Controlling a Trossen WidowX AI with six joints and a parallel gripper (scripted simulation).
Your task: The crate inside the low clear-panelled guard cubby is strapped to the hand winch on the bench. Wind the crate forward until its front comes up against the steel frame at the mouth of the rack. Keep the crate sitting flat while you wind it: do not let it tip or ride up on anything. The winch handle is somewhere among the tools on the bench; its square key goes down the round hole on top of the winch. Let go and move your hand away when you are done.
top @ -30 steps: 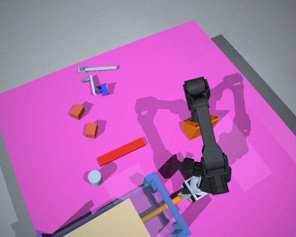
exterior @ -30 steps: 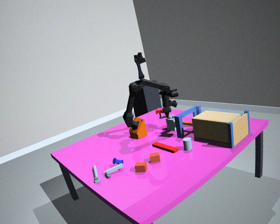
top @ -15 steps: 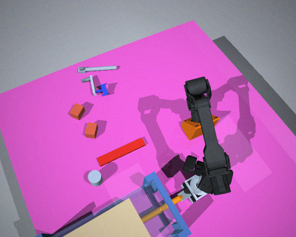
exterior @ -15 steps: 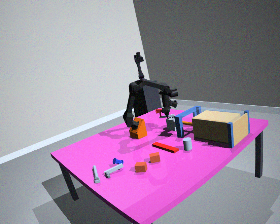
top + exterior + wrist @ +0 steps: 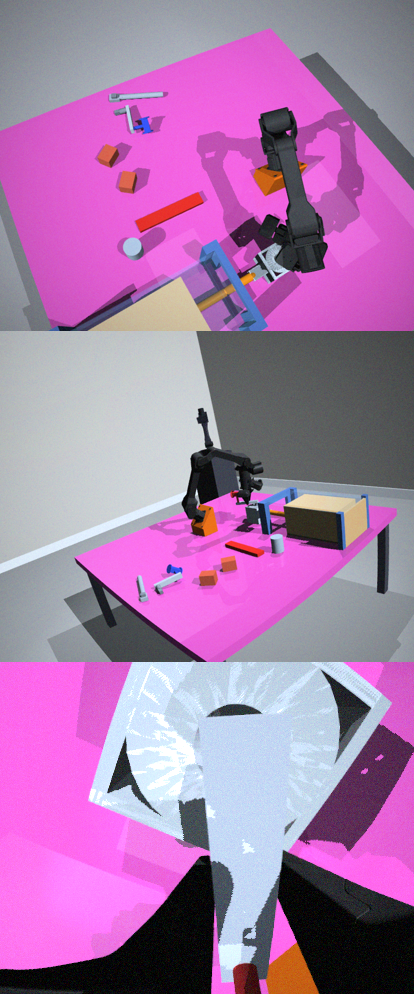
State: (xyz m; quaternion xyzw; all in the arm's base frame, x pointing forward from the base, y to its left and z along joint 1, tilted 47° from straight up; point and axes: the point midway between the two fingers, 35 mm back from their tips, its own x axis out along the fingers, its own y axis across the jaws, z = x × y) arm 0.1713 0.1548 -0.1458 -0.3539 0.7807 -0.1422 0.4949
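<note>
Now: gripper tip 7 cm above the grey winch, 2 cm short of it and 1 cm to the right of it. Also, from my gripper tip: red knob (5 cm behind, 5 cm above, 2 cm to the right); then winch handle (2 cm behind, 2 cm above, 1 cm to the right); then blue steel frame (20 cm ahead, 1 cm above).
</note>
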